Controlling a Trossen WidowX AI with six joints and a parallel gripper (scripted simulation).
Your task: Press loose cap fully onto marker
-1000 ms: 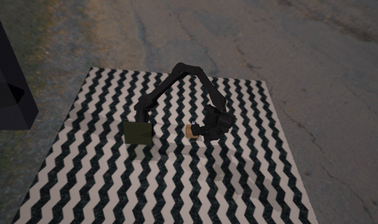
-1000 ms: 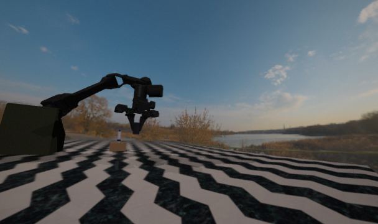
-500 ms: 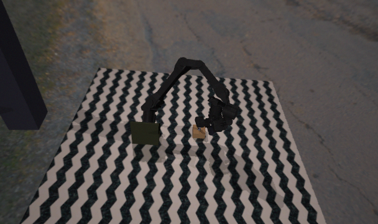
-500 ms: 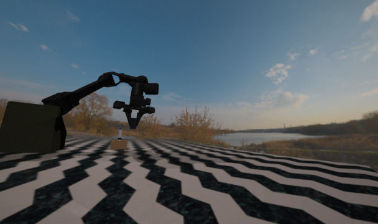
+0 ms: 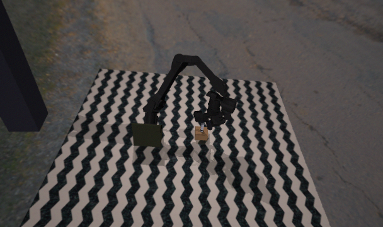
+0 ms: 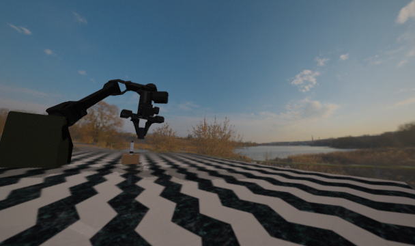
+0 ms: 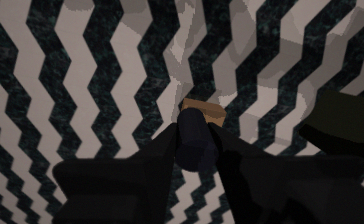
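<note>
Now: gripper tip 110 mm above the holder block, 50 mm to the right of it and 30 mm past it. From my gripper tip the other things lie so: dark cap: 10 mm above.
</note>
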